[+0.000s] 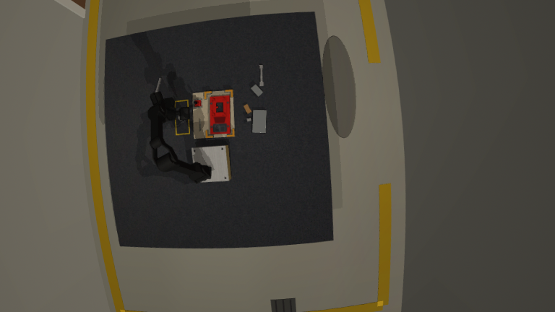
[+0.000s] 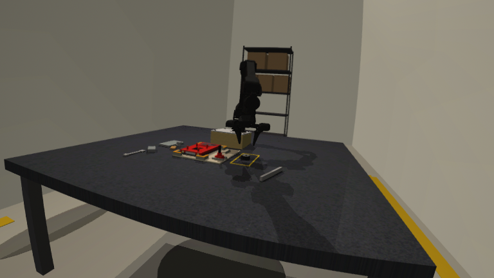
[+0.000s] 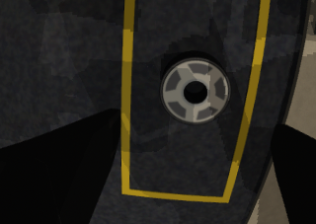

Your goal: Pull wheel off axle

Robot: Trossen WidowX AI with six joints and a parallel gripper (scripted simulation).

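Now: gripper tip 60 mm above the grey spoked wheel.
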